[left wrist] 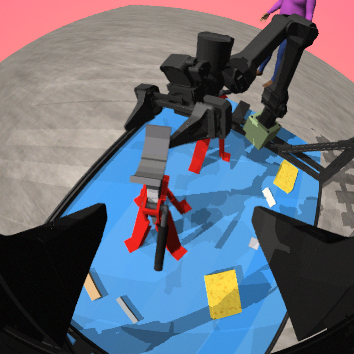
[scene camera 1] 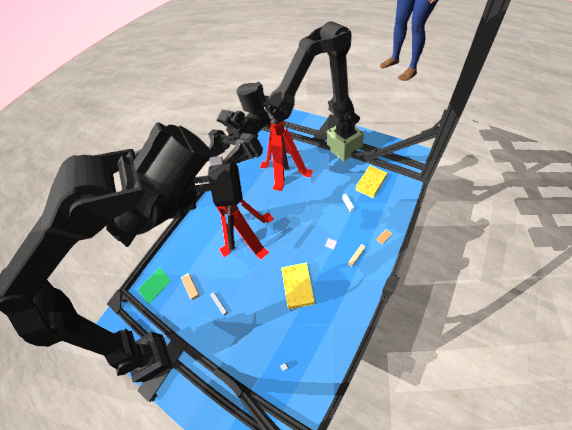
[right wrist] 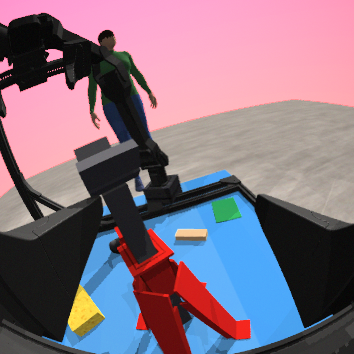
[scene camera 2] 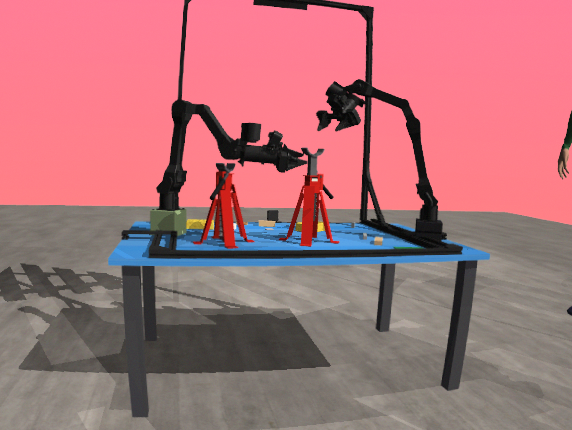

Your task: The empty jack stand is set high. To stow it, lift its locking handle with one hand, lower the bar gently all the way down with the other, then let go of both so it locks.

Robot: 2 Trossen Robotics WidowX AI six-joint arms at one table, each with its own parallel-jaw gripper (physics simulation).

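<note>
The red jack stand (scene camera 1: 250, 237) (scene camera 2: 310, 212) (right wrist: 162, 287) has its grey bar (scene camera 2: 313, 164) (left wrist: 152, 155) (right wrist: 127, 215) raised, topped by an empty saddle. Its black locking handle (scene camera 1: 230, 232) (scene camera 2: 327, 191) (left wrist: 161, 242) slants down from the collar. My left gripper (scene camera 2: 330, 129) (left wrist: 181, 213) is open and empty, above and slightly right of the saddle in scene camera 2; the handle is beyond its fingertips. My right gripper (scene camera 2: 305, 157) (right wrist: 180, 203) is open and empty, level with the upper bar, its tips close beside it. In scene camera 1 a left finger hides the bar.
A second red stand (scene camera 1: 278, 160) (scene camera 2: 226, 210) with a low saddle stands under the right arm. Yellow sponges (scene camera 1: 298, 286) (scene camera 1: 371, 181), a green sheet (scene camera 1: 154, 285) and small blocks lie on the blue table (scene camera 1: 250, 345). A black frame (scene camera 2: 370, 100) rises from the table.
</note>
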